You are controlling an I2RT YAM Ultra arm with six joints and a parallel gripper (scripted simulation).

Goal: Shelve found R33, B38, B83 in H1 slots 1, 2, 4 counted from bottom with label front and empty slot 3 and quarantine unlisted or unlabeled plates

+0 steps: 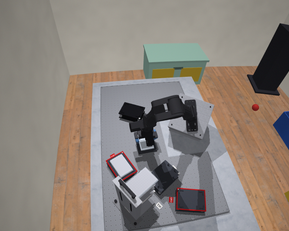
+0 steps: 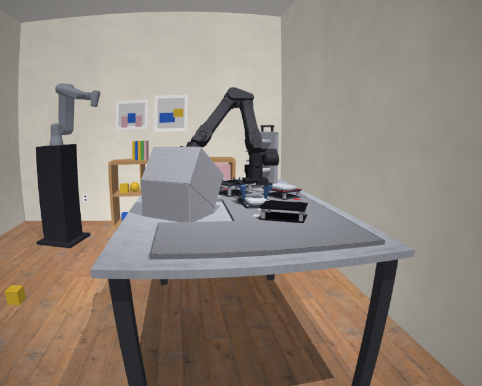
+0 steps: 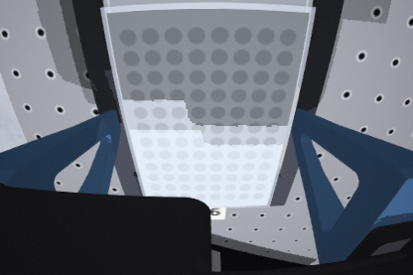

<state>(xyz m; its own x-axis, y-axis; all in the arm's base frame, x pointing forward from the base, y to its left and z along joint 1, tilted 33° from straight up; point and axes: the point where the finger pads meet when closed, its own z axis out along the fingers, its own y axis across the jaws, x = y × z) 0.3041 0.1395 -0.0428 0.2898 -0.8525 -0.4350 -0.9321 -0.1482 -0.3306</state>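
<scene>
Now: hand 20 mm above the flat dark nest N6. The rest, counted from my hand: quarantine nest QR1: 200 mm to the left, 130 mm ahead, 10 mm above; RG label: 190 mm behind, 170 mm to the left, 20 mm below; deck label N6: 100 mm to the right, 30 mm ahead, 20 mm below.
</scene>
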